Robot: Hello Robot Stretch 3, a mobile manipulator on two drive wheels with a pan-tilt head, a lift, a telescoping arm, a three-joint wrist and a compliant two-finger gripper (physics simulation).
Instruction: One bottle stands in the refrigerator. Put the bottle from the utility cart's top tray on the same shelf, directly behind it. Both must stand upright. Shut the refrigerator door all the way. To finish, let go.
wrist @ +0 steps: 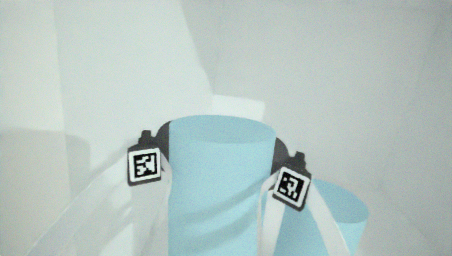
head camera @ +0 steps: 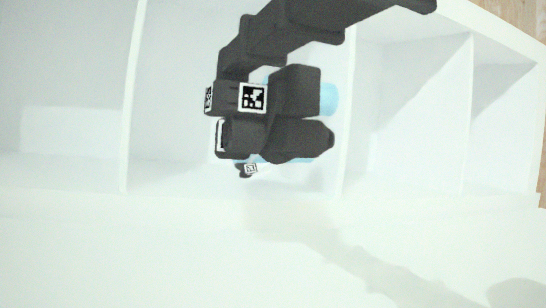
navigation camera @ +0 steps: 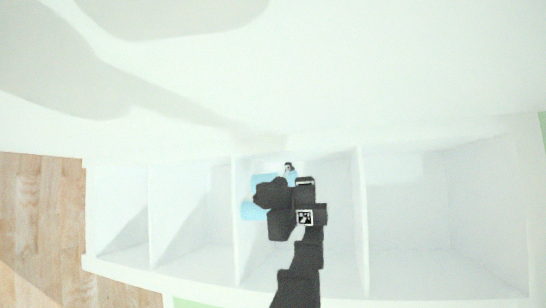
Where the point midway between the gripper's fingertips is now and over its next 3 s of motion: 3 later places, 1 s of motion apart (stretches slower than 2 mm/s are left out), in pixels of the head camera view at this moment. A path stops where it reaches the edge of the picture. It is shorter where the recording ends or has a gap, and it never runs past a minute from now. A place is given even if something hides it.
My gripper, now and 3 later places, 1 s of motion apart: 243, 143; 234, 143; 228, 144; 256, 145
